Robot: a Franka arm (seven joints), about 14 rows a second.
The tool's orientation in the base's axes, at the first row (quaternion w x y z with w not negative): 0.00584 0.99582 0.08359 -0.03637
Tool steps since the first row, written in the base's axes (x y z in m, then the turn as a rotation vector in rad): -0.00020 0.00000 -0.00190 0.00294 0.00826 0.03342; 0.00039 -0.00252 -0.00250 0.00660 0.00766 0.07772; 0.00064 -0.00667 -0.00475 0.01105 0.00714 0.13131; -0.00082 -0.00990 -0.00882 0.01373 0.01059 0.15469; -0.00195 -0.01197 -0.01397 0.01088 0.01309 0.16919; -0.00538 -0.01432 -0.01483 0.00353 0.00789 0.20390; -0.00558 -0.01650 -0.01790 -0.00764 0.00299 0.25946; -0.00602 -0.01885 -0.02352 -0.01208 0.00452 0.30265; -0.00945 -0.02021 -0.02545 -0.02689 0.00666 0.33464; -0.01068 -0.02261 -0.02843 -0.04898 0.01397 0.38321
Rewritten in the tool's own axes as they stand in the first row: -0.00006 -0.00004 0.00191 0.00181 -0.00747 -0.03369; 0.00015 0.00254 0.00251 0.00206 -0.00602 -0.07812; -0.00013 0.00666 0.00481 0.00241 -0.00447 -0.13187; -0.00180 0.00958 0.00903 0.00390 -0.00729 -0.15544; -0.00288 0.01140 0.01428 0.00045 -0.01015 -0.16974; -0.00658 0.01314 0.01543 -0.01019 -0.00606 -0.20374; -0.00691 0.01524 0.01854 -0.02606 -0.00278 -0.25826; -0.00732 0.01745 0.02422 -0.03335 -0.00479 -0.30105; -0.01078 0.01821 0.02641 -0.04990 -0.00920 -0.33193; -0.01217 0.02035 0.02952 -0.07398 -0.01982 -0.37892
